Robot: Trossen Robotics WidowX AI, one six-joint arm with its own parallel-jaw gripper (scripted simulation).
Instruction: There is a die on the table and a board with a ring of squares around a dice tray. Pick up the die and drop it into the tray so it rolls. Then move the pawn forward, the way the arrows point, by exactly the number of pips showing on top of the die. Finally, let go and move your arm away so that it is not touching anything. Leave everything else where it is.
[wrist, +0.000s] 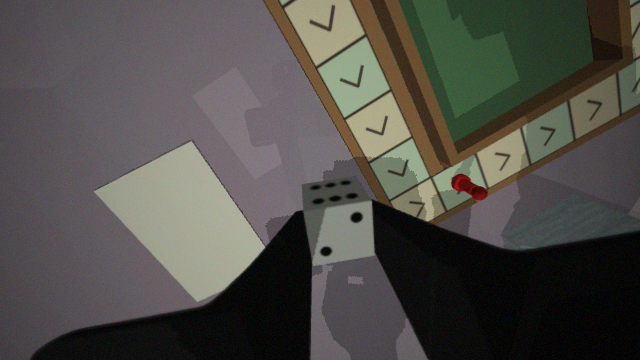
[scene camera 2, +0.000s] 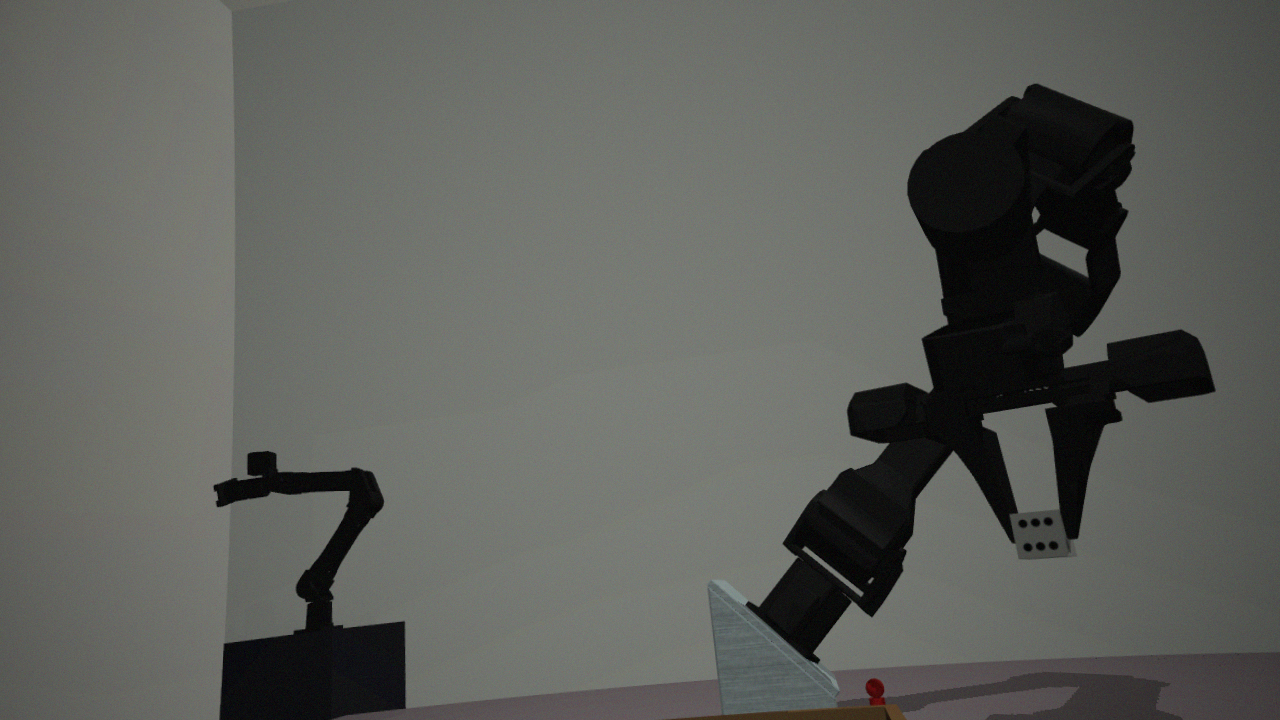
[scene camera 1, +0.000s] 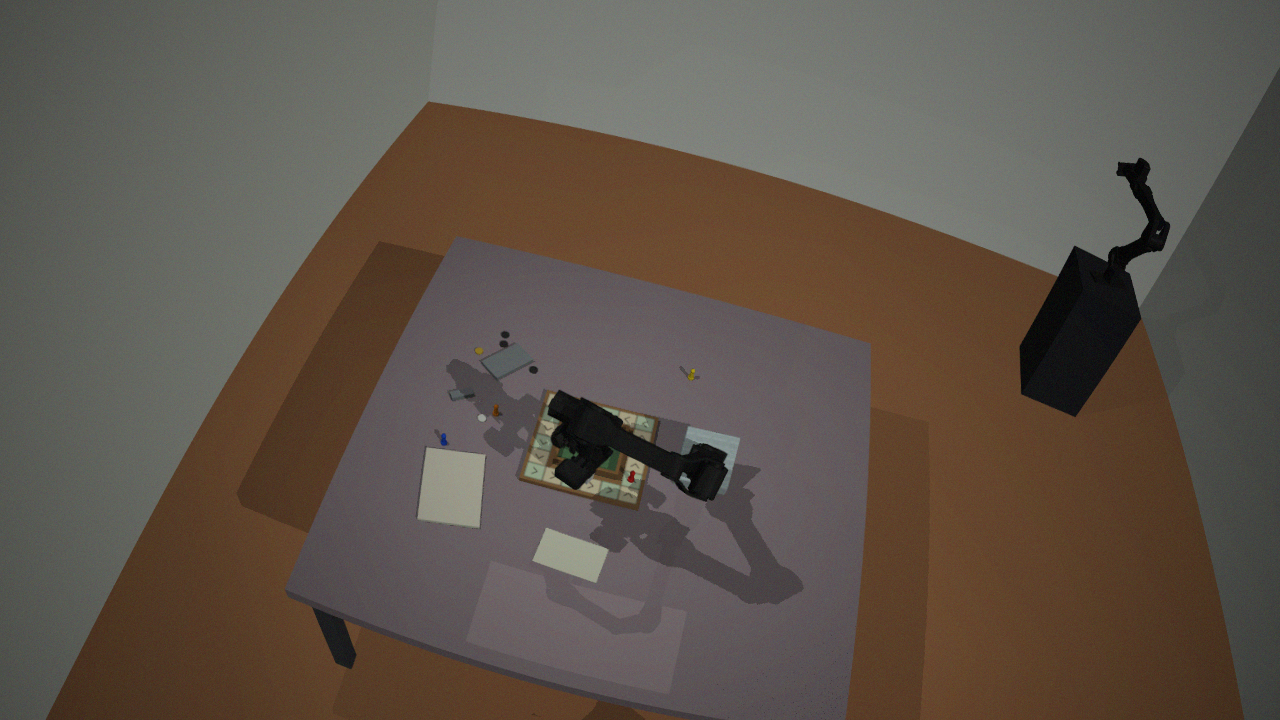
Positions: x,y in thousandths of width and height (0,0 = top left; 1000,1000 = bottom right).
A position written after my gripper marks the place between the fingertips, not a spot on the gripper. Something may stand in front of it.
My gripper (scene camera 2: 816,752) carries a white die. Also in view: a green dice tray (wrist: 751,185).
My gripper shows as well in the wrist view (wrist: 523,596) and in scene camera 1 (scene camera 1: 458,660).
